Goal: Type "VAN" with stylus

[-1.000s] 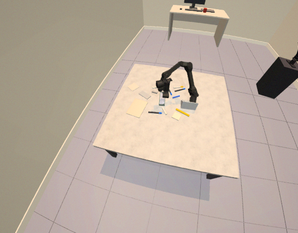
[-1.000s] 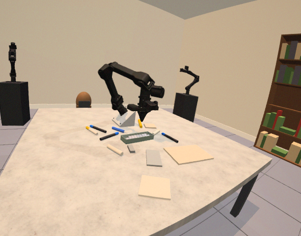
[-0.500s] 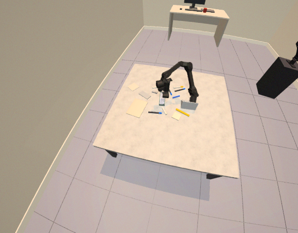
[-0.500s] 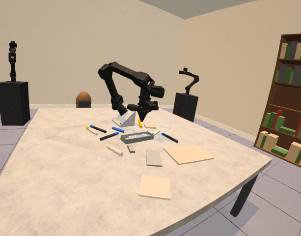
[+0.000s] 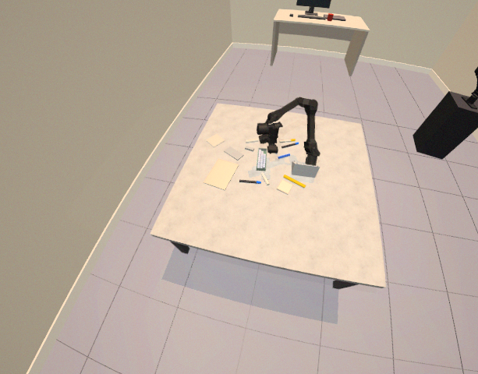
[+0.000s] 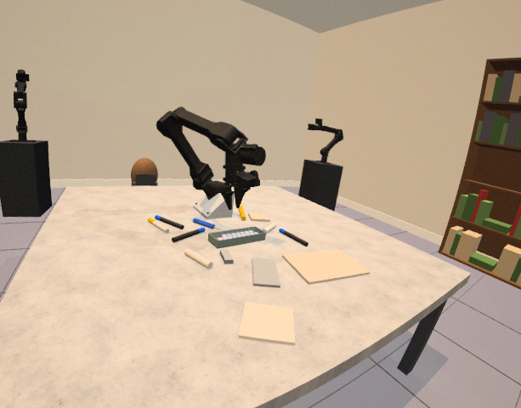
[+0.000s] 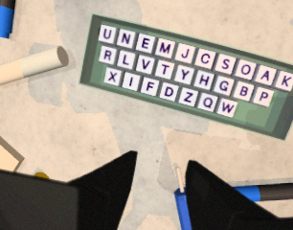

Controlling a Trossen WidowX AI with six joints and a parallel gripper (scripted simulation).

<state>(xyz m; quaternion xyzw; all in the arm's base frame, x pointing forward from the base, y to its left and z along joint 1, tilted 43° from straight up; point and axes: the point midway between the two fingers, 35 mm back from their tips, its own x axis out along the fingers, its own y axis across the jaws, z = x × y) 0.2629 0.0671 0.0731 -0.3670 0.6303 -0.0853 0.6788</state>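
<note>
Now: gripper tip 90 mm above the blue stylus, 70 mm past it and 60 mm to the left of it. Round my gripper tip: yellow pen (210 mm behind, 110 mm to the left, 80 mm below); then sticky note (170 mm to the left, 160 mm behind, 90 mm below); then grey pad (260 mm ahead, 90 mm below, 10 mm to the left).
</note>
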